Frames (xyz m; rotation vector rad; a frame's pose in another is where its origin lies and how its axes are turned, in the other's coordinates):
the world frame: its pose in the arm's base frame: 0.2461 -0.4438 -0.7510 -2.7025 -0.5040 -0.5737
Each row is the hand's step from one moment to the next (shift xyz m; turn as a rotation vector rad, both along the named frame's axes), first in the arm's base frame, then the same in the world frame.
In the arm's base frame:
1: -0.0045 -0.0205 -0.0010 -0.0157 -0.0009 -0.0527
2: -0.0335 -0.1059 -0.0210 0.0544 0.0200 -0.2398
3: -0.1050 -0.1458 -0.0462 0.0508 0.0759 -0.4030
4: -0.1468 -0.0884 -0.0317 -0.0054 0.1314 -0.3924
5: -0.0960 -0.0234 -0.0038 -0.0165 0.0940 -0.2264
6: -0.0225 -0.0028 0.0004 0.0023 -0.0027 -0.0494
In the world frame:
1: -0.0098 0.0165 -0.0085 -0.0369 0.0073 0.0401
2: -0.0664 0.0851 -0.0336 -0.0538 0.0627 0.2325
3: -0.1495 0.0976 -0.0504 -0.1138 0.0516 0.3939
4: -0.1635 0.0266 -0.0543 -0.1423 -0.0226 0.3879
5: -0.0902 -0.0171 -0.0368 -0.0887 -0.0345 0.2265
6: -0.0198 -0.0067 -0.0087 -0.0205 0.0153 0.0424

